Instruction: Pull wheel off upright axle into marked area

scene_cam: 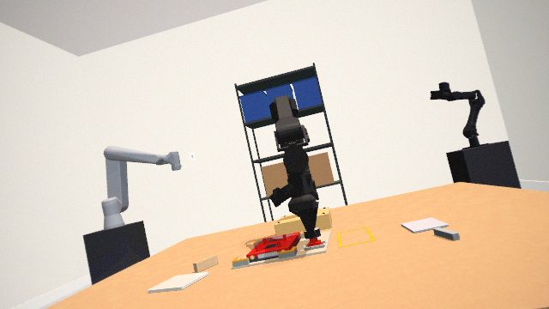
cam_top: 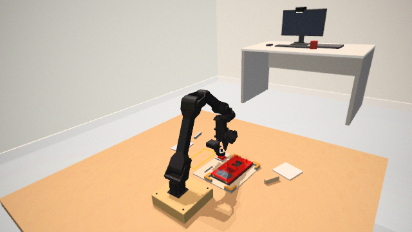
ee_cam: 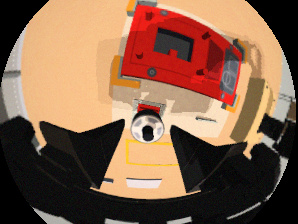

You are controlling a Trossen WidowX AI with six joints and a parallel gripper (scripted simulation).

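My gripper tip is right at the black wheel. Round my gripper tip: small block 4 cm behind, 29 cm to the right, 2 cm below; upright axle right at my gripper tip; white plate 7 cm ahead, 32 cm to the right, 3 cm below.
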